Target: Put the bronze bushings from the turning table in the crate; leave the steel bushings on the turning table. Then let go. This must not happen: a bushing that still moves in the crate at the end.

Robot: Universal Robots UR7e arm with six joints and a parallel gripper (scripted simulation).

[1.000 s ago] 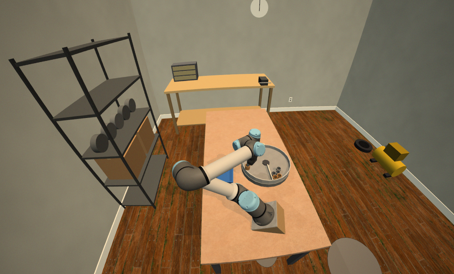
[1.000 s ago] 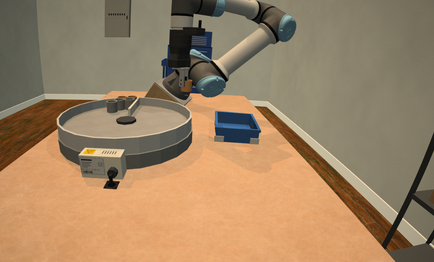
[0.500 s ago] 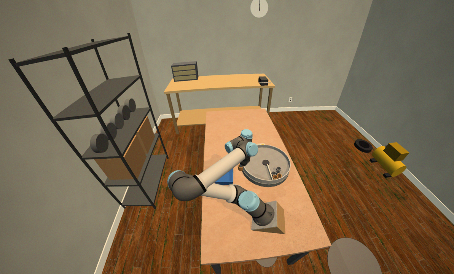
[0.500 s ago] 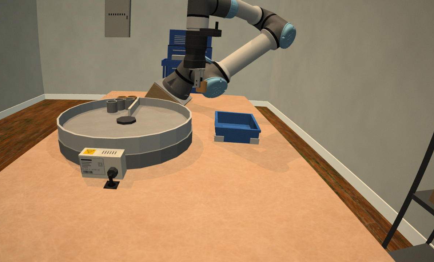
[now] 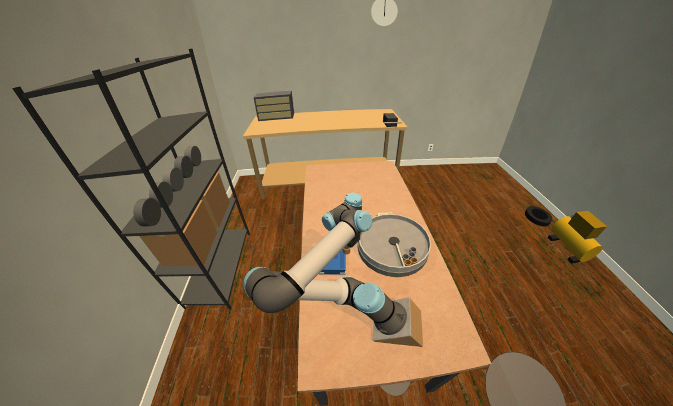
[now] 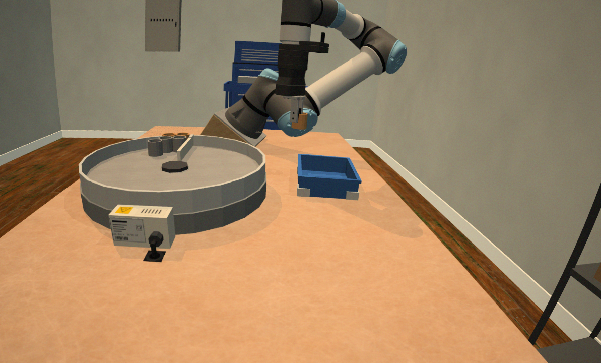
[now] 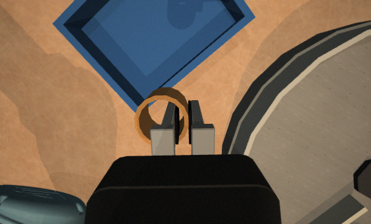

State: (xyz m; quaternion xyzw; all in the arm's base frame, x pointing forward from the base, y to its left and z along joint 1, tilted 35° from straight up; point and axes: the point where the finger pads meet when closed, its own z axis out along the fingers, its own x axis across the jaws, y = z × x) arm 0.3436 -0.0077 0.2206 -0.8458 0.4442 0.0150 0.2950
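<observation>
Right now my hand is 50 mm short of the blue crate, 80 mm to the right of it and 150 mm above it. Also, from my hand: turning table 70 mm ahead, 290 mm to the right, 120 mm below.
</observation>
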